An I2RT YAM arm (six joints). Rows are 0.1 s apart.
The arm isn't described. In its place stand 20 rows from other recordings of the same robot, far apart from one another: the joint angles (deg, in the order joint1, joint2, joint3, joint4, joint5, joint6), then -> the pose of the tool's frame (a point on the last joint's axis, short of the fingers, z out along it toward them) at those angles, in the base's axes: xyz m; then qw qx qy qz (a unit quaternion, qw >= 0).
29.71 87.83 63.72 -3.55 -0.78 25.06 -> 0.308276 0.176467 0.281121 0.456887 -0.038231 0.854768 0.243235
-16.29 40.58 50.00 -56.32 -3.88 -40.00 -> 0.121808 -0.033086 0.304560 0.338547 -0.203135 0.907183 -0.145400
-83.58 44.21 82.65 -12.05 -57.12 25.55 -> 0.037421 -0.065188 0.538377 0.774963 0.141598 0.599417 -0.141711
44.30 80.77 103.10 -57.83 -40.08 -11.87 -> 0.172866 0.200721 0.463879 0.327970 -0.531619 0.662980 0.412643
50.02 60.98 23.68 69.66 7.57 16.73 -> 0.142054 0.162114 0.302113 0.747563 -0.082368 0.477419 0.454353
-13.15 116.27 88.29 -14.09 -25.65 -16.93 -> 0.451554 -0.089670 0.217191 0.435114 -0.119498 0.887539 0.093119
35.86 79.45 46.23 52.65 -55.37 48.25 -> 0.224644 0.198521 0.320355 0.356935 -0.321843 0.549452 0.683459
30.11 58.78 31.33 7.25 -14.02 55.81 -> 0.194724 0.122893 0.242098 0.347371 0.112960 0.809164 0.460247
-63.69 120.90 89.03 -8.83 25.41 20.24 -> 0.197194 -0.433282 0.192403 0.303974 0.661066 0.597913 -0.336293
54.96 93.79 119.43 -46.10 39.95 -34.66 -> 0.206613 0.254822 0.501624 0.577040 -0.405884 0.685013 -0.181770
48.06 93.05 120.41 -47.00 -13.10 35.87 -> 0.212158 0.248195 0.506486 0.363256 -0.151567 0.800443 0.452066
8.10 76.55 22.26 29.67 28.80 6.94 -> 0.245911 0.017675 0.162522 0.546018 0.126057 0.816482 -0.139036
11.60 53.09 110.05 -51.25 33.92 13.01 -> 0.050780 -0.009856 0.572985 0.734624 0.224164 0.639116 -0.040097
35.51 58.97 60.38 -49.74 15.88 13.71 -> 0.167909 0.107847 0.324878 0.374033 -0.126790 0.918239 0.029323
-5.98 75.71 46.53 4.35 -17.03 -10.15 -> 0.295523 -0.020473 0.256900 0.544850 -0.110007 0.829853 0.048804
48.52 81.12 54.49 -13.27 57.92 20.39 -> 0.218938 0.202099 0.258562 0.553647 0.006234 0.818718 -0.152108
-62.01 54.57 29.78 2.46 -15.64 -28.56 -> 0.109237 -0.185081 0.239219 0.468426 0.164264 0.809910 -0.312475
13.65 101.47 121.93 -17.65 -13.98 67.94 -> 0.376452 0.100272 0.519405 0.489379 0.233839 0.649256 0.533192
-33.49 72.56 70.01 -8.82 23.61 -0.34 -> 0.236348 -0.173472 0.393386 0.547300 0.340272 0.688866 -0.331876
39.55 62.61 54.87 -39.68 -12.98 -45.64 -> 0.166809 0.148122 0.294331 0.365847 -0.656793 0.653745 0.086004
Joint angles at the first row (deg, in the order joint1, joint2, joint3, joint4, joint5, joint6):
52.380 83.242 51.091 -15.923 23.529 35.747
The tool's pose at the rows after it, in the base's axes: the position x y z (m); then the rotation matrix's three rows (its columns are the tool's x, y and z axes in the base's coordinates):
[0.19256 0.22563 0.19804], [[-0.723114 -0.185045 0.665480], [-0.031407 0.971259 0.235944], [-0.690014 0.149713 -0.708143]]
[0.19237 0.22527 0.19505], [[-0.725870 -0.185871 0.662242], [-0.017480 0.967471 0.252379], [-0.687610 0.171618 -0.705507]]
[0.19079 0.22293 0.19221], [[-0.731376 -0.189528 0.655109], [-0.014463 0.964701 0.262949], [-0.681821 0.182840 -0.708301]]
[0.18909 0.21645 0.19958], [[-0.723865 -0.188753 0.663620], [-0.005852 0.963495 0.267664], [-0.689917 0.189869 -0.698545]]
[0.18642 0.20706 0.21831], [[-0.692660 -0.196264 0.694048], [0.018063 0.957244 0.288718], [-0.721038 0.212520 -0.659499]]
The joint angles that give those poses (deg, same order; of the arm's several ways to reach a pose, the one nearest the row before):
52.139 84.444 48.229 -13.760 22.370 36.621
52.031 84.467 47.353 -12.206 21.518 37.124
51.898 84.051 46.282 -11.442 20.687 37.276
51.352 81.734 45.823 -12.338 20.556 36.861
50.587 77.320 45.757 -13.255 20.665 35.746

